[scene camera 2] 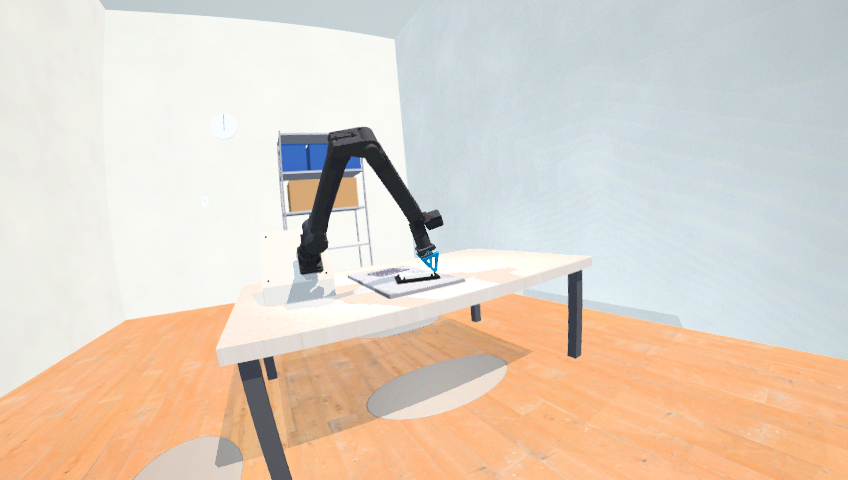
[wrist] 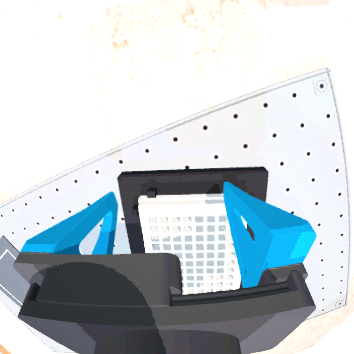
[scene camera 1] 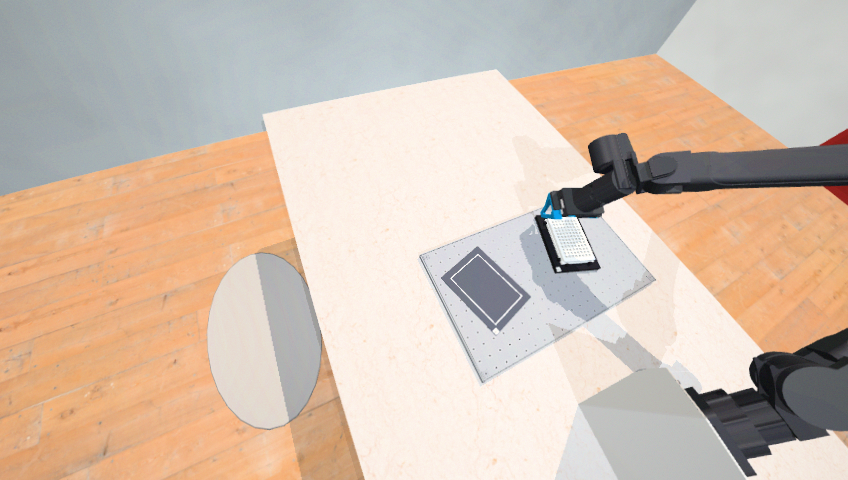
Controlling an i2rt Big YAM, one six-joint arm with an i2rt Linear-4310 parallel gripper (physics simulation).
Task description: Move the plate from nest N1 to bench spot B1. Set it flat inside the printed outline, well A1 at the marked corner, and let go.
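Places are measured from the arm's base along level axes (x ahead, y left, z up), in millimetres.
Pixels of known places: gripper, between the fingertips: [scene camera 2: 432,269] [wrist: 168,193] [scene camera 1: 555,214]; arm's base, origin of its link: [scene camera 2: 309,260] [scene camera 1: 709,427].
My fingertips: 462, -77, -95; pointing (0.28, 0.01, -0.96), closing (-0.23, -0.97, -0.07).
Ahead of a thing's pixels: the offset from my fingertips to its middle, as dx, dy, dz. "*": to the spot under its first point. Level surfaces: height alone.
The white well plate @(-73, +2, -7) [scene camera 1: 571,239] [scene camera 2: 418,274] [wrist: 187,235] lies on the black nest N1 @(-73, +2, -15) [scene camera 1: 551,252] [wrist: 195,177]; whether it is fully seated is hard to tell. My gripper [scene camera 1: 552,213] [wrist: 168,193] is open and low at the plate's far end. In the wrist view its right blue finger overlaps the plate's right edge, and a gap shows between the left finger and the plate. Contact cannot be told. Bench spot B1 @(* -113, +257, -24) [scene camera 1: 487,288] is a dark pad with a white printed outline @(* -46, +284, -24) [scene camera 1: 464,266]. A white marker @(* -203, +285, -24) [scene camera 1: 495,331] is at its near corner.
The perforated grey board [scene camera 1: 624,264] [wrist: 300,170] carries the nest and the pad. It lies on the pale table @(dz -39) [scene camera 1: 368,196] [scene camera 2: 499,261]. A pale box-like block [scene camera 1: 648,416] stands near the arm's base. A shelf rack with blue and brown boxes is behind the arm.
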